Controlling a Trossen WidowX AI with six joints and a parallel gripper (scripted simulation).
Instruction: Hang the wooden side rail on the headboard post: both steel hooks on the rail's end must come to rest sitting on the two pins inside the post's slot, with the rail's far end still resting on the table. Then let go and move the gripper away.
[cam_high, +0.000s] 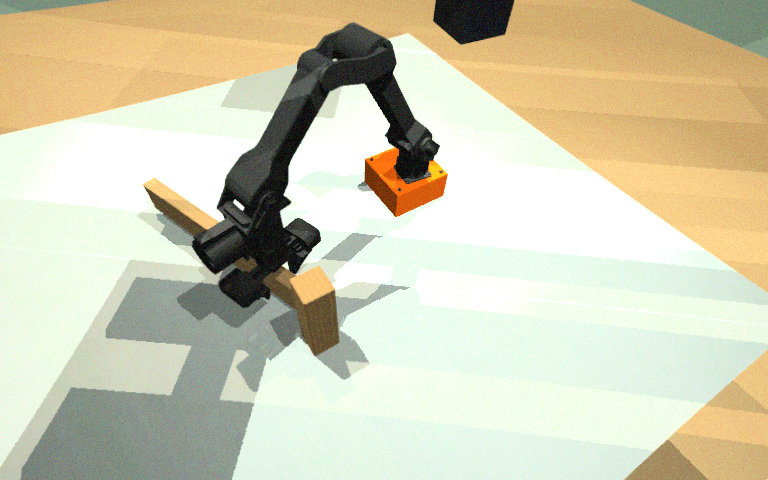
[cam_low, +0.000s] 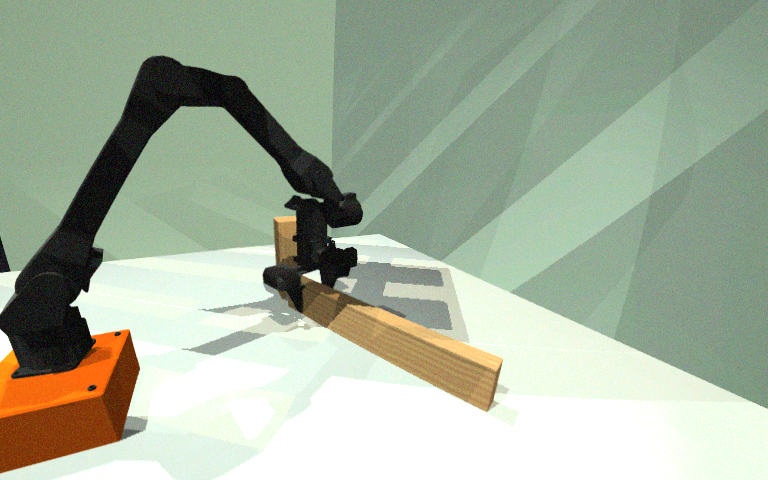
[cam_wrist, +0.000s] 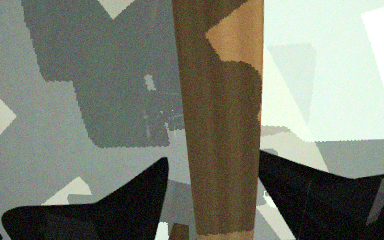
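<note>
Right now the headboard post is 12 cm to the left of my gripper tip, 6 cm above it and 3 cm behind it.
</note>
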